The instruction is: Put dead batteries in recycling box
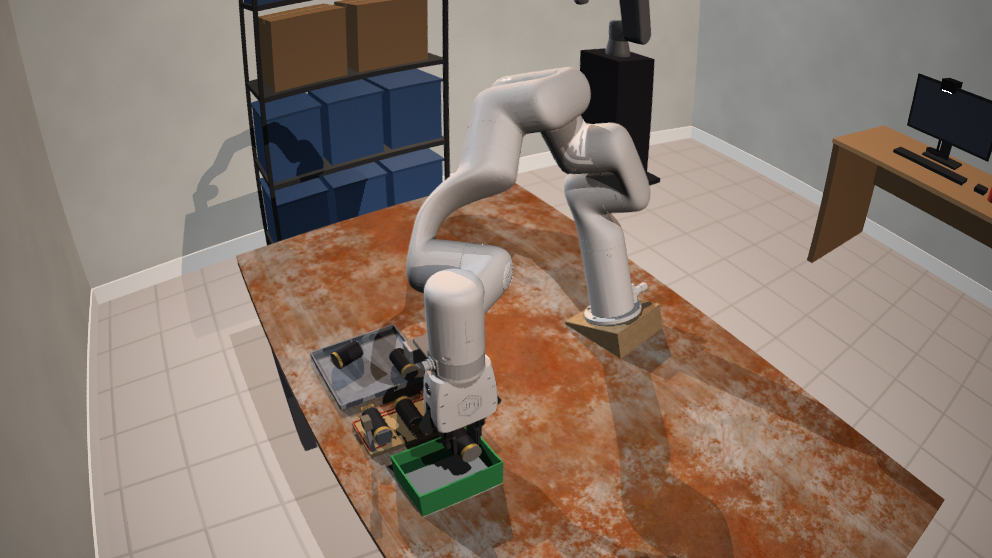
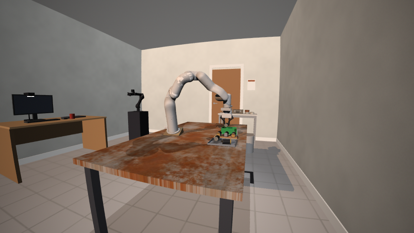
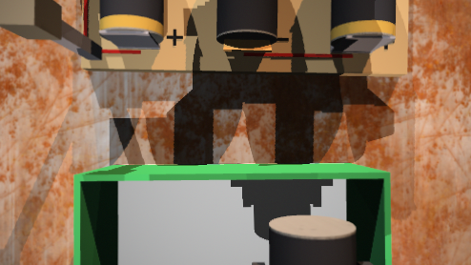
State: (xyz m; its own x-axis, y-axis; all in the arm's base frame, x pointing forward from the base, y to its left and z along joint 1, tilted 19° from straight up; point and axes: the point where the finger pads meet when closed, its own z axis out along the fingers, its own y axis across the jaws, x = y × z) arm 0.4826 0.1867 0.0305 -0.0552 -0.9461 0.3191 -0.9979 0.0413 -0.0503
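The green recycling box is 80 mm below my hand and 30 mm ahead of it. From my hand the other things lie so: grey tray 340 mm to the right, 100 mm below, 10 mm ahead.
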